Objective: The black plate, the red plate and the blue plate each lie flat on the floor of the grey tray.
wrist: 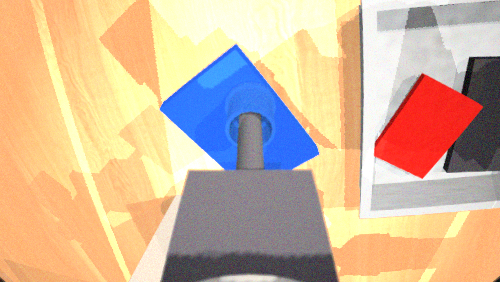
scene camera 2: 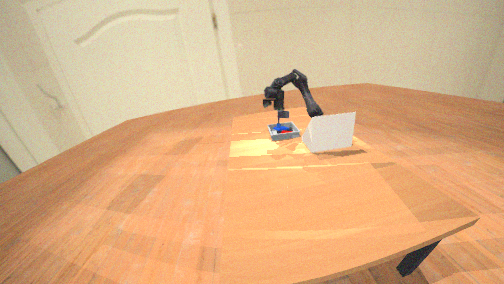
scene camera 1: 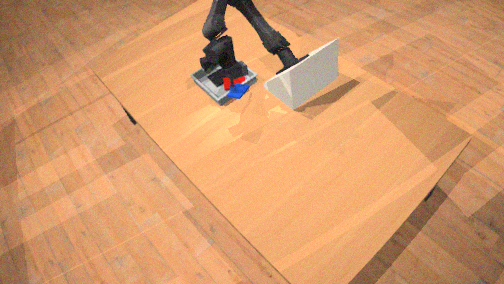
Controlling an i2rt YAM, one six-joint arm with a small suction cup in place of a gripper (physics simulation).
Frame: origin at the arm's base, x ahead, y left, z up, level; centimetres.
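Where they show: end effector, tool point: (wrist: pixel 250 96) (scene camera 2: pixel 278 129) (scene camera 1: pixel 233 93); arm's base, origin of the base link: (scene camera 2: pixel 321 127) (scene camera 1: pixel 292 65).
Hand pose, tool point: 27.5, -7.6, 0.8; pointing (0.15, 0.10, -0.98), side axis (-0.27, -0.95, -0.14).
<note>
Things, the pixels of their centre, and the offset from my tool point, as dx, dy, dz.
- blue plate, body centre: (wrist: pixel 243 128) (scene camera 1: pixel 238 90) (scene camera 2: pixel 281 128) -1.9, +0.9, +0.4
- grey tray, body centre: (wrist: pixel 479 108) (scene camera 1: pixel 223 78) (scene camera 2: pixel 282 130) -9.0, -19.9, -10.0
- red plate, body centre: (wrist: pixel 423 129) (scene camera 1: pixel 234 82) (scene camera 2: pixel 287 133) -11.0, -14.6, -11.1
- black plate, body centre: (wrist: pixel 498 118) (scene camera 1: pixel 223 75) -11.6, -23.3, -11.7
My gripper, a suction cup (scene camera 2: pixel 279 124) (wrist: pixel 250 117), holds the blue plate (scene camera 1: pixel 238 91) (scene camera 2: pixel 281 128) (wrist: pixel 200 112) from above. The plate is in the air, about level. In the wrist view it is left of the grey tray (scene camera 1: pixel 206 90) (scene camera 2: pixel 285 136) (wrist: pixel 366 110), apart from it; in scene camera 1 it overlaps the tray's near right corner. The red plate (scene camera 1: pixel 239 79) (scene camera 2: pixel 286 132) (wrist: pixel 427 125) and black plate (wrist: pixel 482 135) are inside the tray. The red plate's right corner overlaps the black plate; I cannot tell how far it tilts. The black plate is partly cut off.
A white wedge-shaped block (scene camera 1: pixel 315 75) (scene camera 2: pixel 332 132) stands beside the tray, in front of the arm's base. The arm hangs over the tray and hides part of it in scene camera 1. The wooden table's edge (scene camera 2: pixel 390 256) is at the front.
</note>
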